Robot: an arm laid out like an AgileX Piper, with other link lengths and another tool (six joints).
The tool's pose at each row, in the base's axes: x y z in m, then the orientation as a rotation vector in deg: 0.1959 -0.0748 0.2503 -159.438 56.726 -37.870; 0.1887 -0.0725 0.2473 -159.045 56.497 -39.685; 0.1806 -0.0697 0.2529 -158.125 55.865 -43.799; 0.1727 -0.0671 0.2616 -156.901 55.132 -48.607; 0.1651 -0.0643 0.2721 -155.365 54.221 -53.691; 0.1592 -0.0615 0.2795 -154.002 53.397 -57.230; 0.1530 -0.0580 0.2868 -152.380 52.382 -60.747; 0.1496 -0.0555 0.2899 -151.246 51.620 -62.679; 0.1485 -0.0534 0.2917 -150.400 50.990 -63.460; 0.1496 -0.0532 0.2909 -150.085 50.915 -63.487
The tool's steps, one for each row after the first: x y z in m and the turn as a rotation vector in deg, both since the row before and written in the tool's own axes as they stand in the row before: -0.0075 0.0031 -0.0005 0.465 1.138 -0.117; -0.0051 0.0010 -0.0088 1.063 2.584 -0.329; -0.0032 0.0000 -0.0116 1.248 3.047 -0.350; -0.0016 -0.0011 -0.0131 1.444 3.234 -0.373; -0.0015 -0.0014 -0.0097 1.249 2.243 -0.246; -0.0017 -0.0020 -0.0099 1.480 2.228 -0.241; -0.0016 -0.0014 -0.0048 1.075 1.210 -0.125; -0.0008 -0.0018 -0.0022 0.892 0.449 -0.014; 0.0000 -0.0004 0.0013 0.282 0.008 0.119
